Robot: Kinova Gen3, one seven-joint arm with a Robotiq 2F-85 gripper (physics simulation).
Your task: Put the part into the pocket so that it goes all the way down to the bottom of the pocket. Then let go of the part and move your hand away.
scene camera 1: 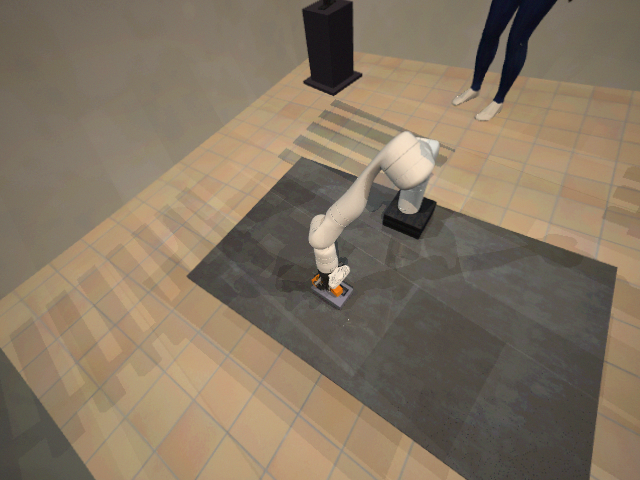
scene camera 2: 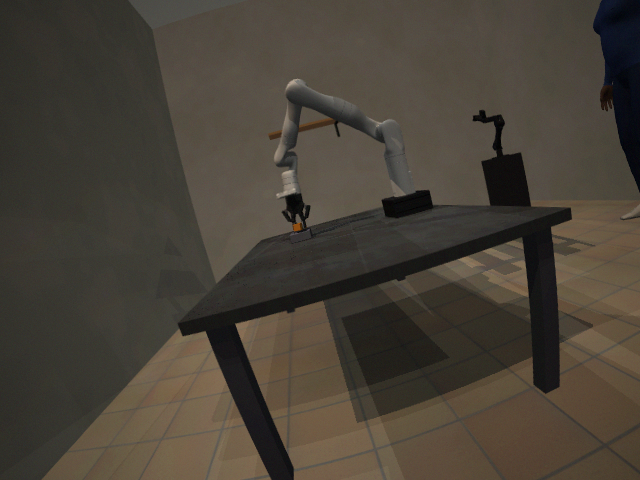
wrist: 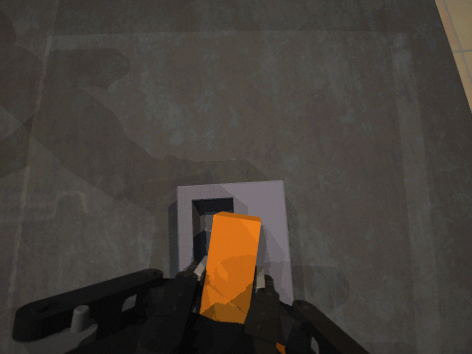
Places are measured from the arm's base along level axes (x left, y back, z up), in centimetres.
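Pixels of known places: gripper, fingertip midpoint: (scene camera 2: 300, 229) (wrist: 232, 273); arm's base at its link origin: (scene camera 1: 408, 205) (scene camera 2: 404, 194).
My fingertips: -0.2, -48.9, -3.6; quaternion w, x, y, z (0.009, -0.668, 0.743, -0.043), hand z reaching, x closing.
Observation:
Ahead of a thing's pixels: the offset from my fingertips to its middle, as dx, dy, dz. Level surfaces: height alone.
The orange part {-1.2, -1.3, +1.5} (scene camera 1: 337, 291) (scene camera 2: 297, 226) (wrist: 234, 255) is a long block, held crosswise in my gripper (scene camera 1: 326, 285) (scene camera 2: 296, 222) (wrist: 232, 273), with an end sticking out on each side. The gripper is shut on it and points down. The grey pocket block {+0.0, -0.2, -2.5} (scene camera 1: 339, 302) (scene camera 2: 301, 237) (wrist: 274, 210) lies right below the part. In the wrist view the dark pocket opening (wrist: 212, 205) shows beyond and to the left of the part, which looks turned slightly against the pocket's edges. The part stands proud of the block's top. Its underside and any contact with the block are hidden.
The dark table top {dz -4.3} (scene camera 1: 439, 330) (scene camera 2: 361, 253) (wrist: 325, 125) bears the block and, farther back, the arm's black base (scene camera 1: 408, 219) (scene camera 2: 407, 204). A black pedestal (scene camera 1: 330, 46) (scene camera 2: 506, 180) and a standing person (scene camera 1: 509, 51) (scene camera 2: 625, 93) are off the table.

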